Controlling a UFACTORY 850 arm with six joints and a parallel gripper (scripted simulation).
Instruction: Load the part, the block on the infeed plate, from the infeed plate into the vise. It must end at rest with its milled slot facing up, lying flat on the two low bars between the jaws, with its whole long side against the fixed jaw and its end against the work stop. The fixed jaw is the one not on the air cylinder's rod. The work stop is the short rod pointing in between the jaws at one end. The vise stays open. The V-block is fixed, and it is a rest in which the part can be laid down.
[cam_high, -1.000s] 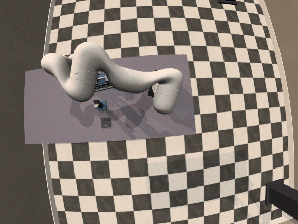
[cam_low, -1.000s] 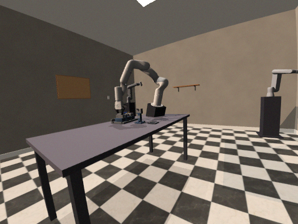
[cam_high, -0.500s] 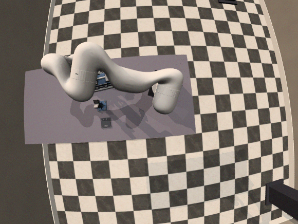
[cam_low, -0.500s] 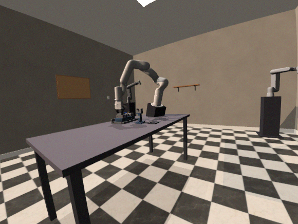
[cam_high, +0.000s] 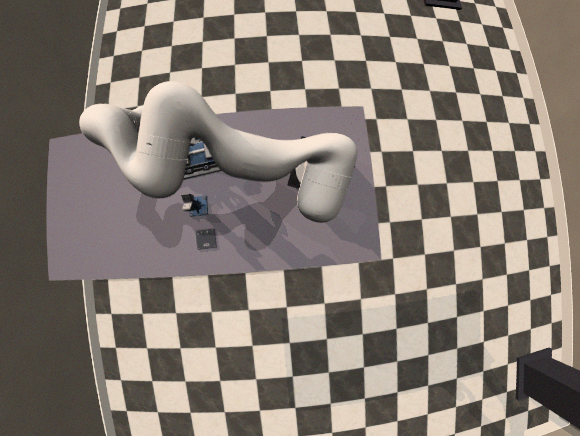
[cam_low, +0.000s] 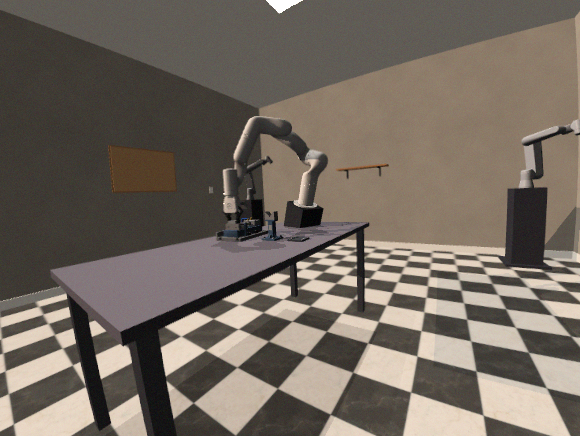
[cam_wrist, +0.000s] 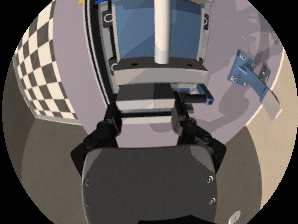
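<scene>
The part is right at my hand. Round my hand: vise (70 mm below, 70 mm behind, 10 mm to the left); air cylinder rod (90 mm behind, 30 mm below, 10 mm to the left).
</scene>
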